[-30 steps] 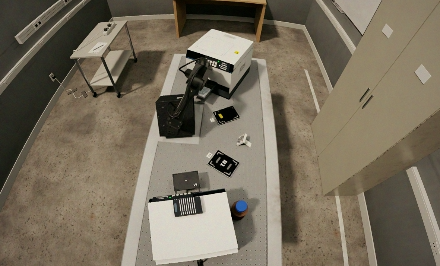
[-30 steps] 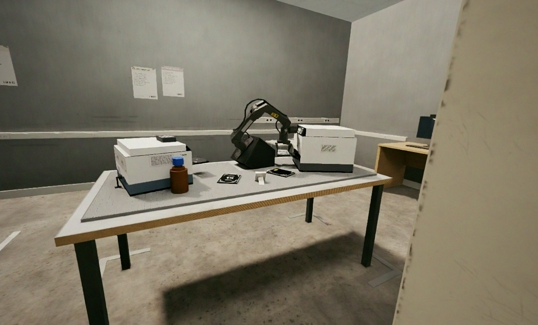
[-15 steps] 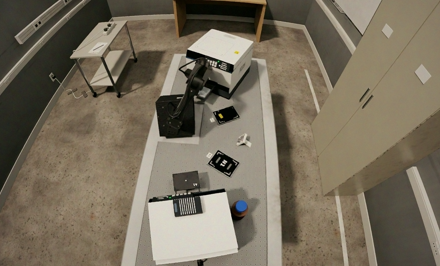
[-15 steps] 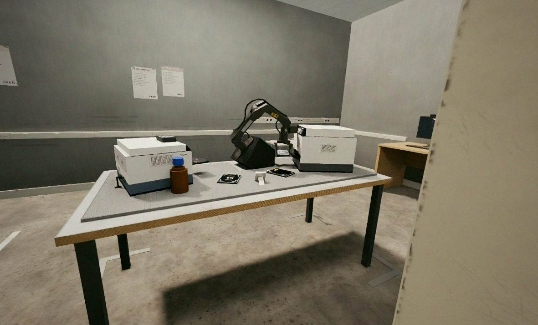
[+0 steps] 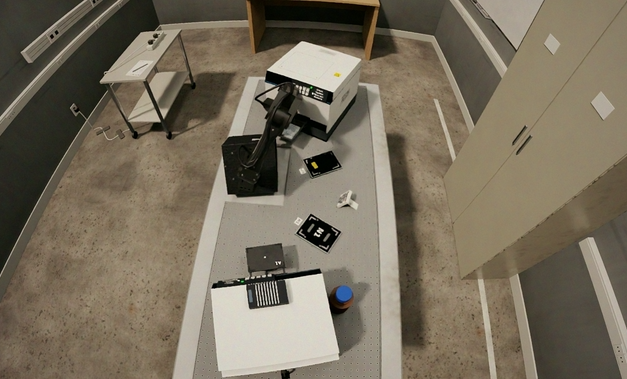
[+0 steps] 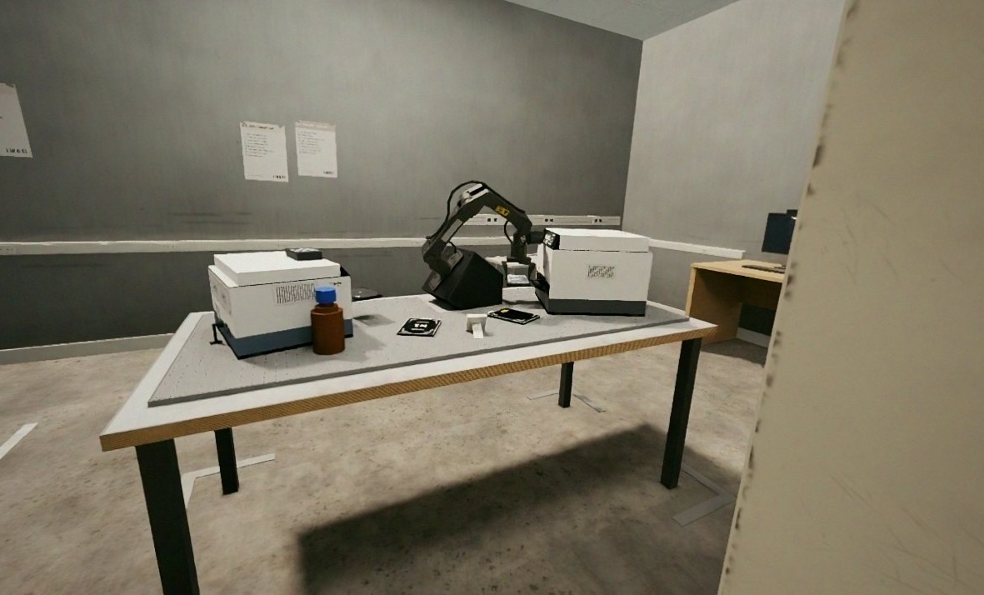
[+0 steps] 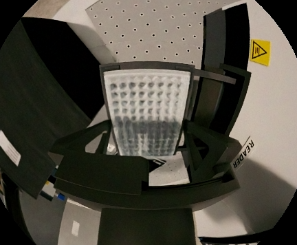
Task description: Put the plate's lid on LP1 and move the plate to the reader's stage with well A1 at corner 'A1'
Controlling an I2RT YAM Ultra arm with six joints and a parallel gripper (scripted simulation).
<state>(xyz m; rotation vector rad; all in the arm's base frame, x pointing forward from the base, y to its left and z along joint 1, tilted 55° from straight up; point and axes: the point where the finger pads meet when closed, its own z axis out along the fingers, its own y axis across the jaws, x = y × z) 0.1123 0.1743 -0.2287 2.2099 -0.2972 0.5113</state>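
Right now the well plate is right at my hand. Also, from my hand: blue-capped bottle: 32 cm ahead, 79 cm to the right; then black plate: 20 cm ahead, 12 cm to the right, 9 cm below.
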